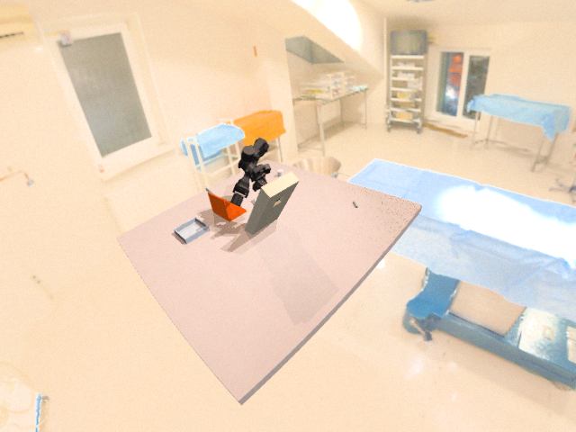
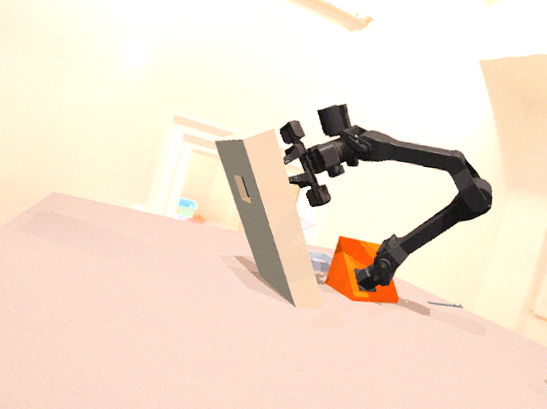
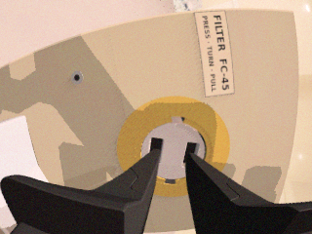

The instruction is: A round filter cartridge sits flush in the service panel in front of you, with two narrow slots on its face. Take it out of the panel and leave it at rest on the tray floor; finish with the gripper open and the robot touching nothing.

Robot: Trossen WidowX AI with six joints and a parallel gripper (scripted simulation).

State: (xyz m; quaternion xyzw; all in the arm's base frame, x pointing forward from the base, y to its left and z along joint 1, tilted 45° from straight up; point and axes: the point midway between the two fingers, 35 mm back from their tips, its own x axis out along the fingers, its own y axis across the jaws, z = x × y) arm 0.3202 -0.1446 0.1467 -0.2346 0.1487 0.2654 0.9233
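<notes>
Now: gripper tip 2 cm short of the white filter cartridge and 1 cm above it. From my gripper tip the other things lie so: service panel (3 cm behind, 9 cm below); blue-grey tray (39 cm behind, 29 cm to the right, 23 cm below); dark item (18 cm ahead, 43 cm to the left, 23 cm below).
</notes>
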